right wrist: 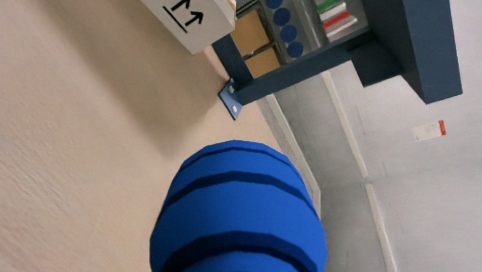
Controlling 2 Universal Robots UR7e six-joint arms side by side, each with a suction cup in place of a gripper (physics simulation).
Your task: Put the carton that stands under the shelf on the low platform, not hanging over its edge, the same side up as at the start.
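Places are measured from the left arm's base along level axes (x ahead, y left, z up), in metres.
Where they show: right end effector, tool point: point(238, 198).
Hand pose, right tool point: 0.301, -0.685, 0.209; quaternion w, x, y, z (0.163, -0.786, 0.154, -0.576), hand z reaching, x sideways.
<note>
Things, the pixels of their top centre, and the offset from my right tool point, as dx, dy, dz. "spot": a spot on its surface instead.
- white carton, surface spot: point(202, 27) spot: +0.384, +0.090, -0.154
- shelf, surface spot: point(300, 67) spot: +0.483, -0.068, -0.040
- bolted foot plate, surface spot: point(231, 100) spot: +0.444, -0.065, -0.204
A white carton point(202, 27) with black arrows on one face shows in part at the top of the right wrist view, cut off by the edge. It is beside a dark blue shelf leg. The shelf point(300, 67) has a dark blue frame. My right gripper, a blue ribbed suction cup point(235, 155), is at the bottom middle, apart from the carton, with nothing seen on it. The low platform and my left gripper do not show.
A bolted foot plate point(231, 100) is at the end of the shelf leg. Blue round shapes and green, white and red items show through the frame. A grey wall point(400, 190) with a small red and white label point(429, 130) is at the right.
</note>
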